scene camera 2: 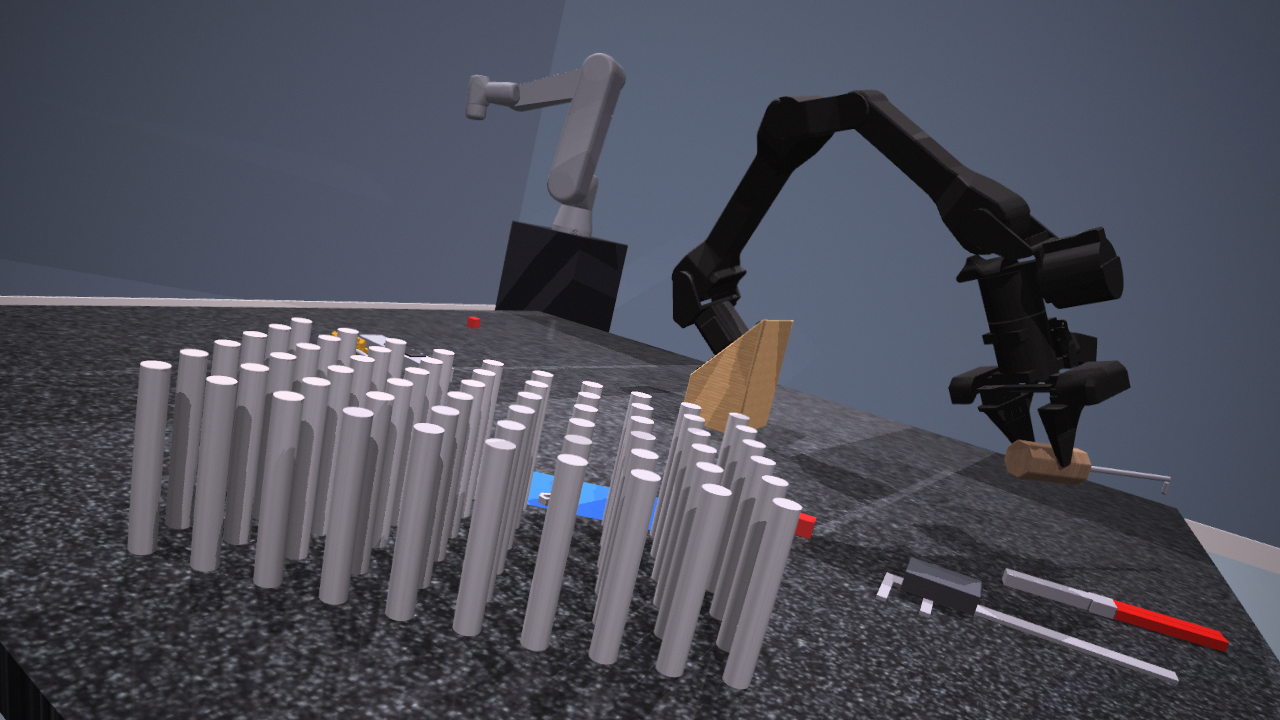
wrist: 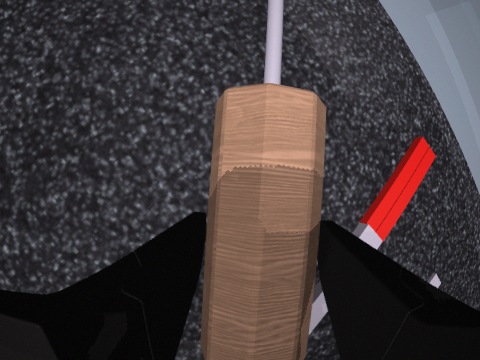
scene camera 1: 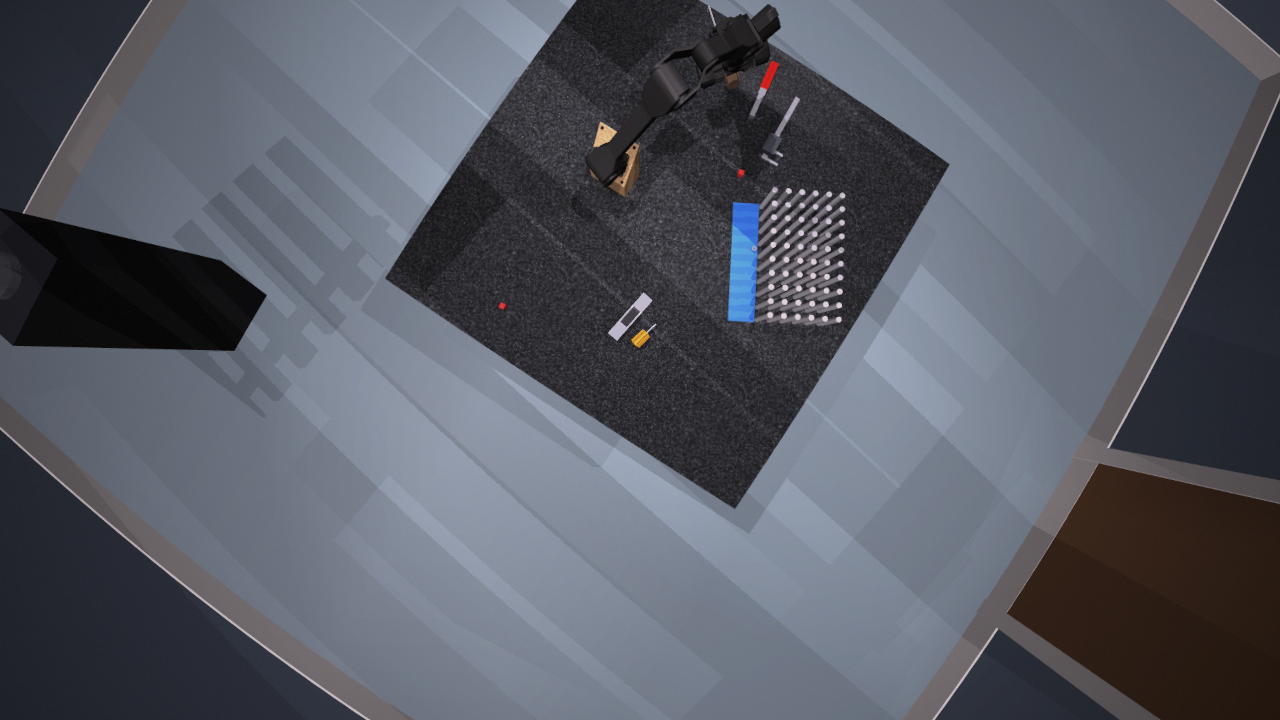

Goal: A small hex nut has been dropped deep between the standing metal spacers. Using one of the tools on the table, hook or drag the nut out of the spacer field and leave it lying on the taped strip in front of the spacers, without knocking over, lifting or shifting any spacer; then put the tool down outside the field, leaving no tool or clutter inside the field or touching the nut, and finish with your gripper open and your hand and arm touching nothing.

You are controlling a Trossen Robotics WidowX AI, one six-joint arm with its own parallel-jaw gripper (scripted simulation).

Observation:
In view: my gripper (scene camera 2: pixel 1048 464), a red-handled tool (scene camera 2: pixel 1094 603) and a blue taped strip (scene camera 1: pixel 743 270).
The red-handled tool shows as well in the wrist view (wrist: pixel 375 225). My gripper shows as well in the wrist view (wrist: pixel 262 228) and in scene camera 1 (scene camera 1: pixel 729 70). The blue taped strip is seen too in scene camera 2 (scene camera 2: pixel 593 498).

